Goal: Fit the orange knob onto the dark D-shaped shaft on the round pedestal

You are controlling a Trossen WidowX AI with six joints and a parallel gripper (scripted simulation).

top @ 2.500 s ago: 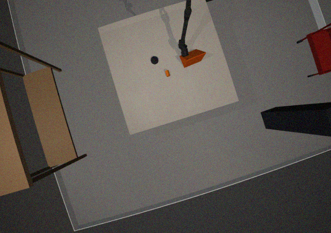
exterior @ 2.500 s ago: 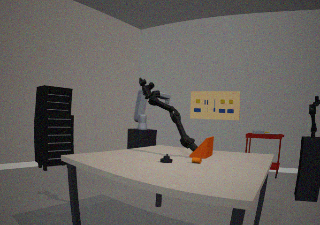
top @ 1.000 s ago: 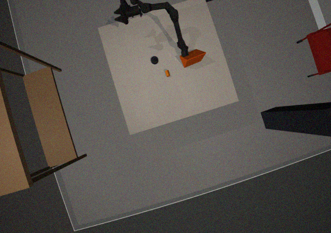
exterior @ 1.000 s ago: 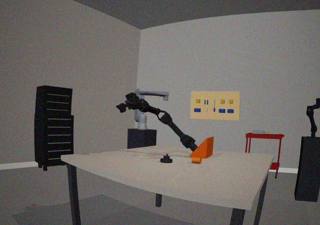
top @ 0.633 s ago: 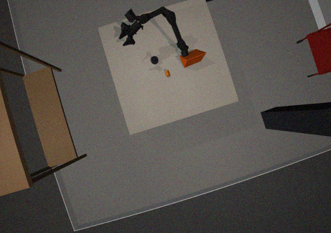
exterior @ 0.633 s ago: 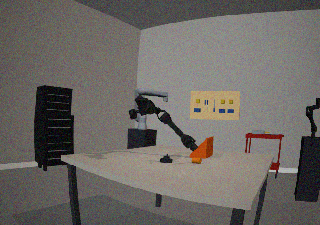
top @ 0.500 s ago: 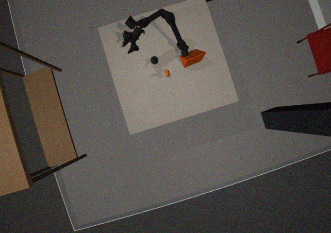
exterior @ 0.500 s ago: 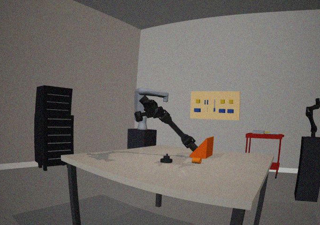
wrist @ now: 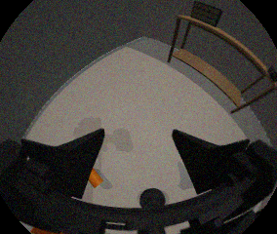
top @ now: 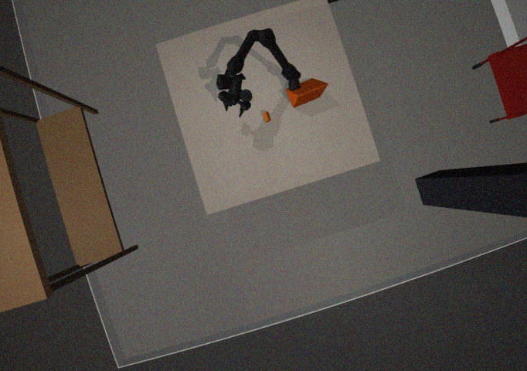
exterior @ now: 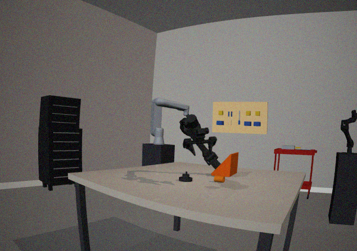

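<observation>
Right now the orange knob is 210 mm behind my gripper tip, 20 mm to the left of it and 170 mm below it. From my gripper tip the other things lie so: dark round pedestal (120 mm behind, 170 mm to the right, 160 mm below).
</observation>
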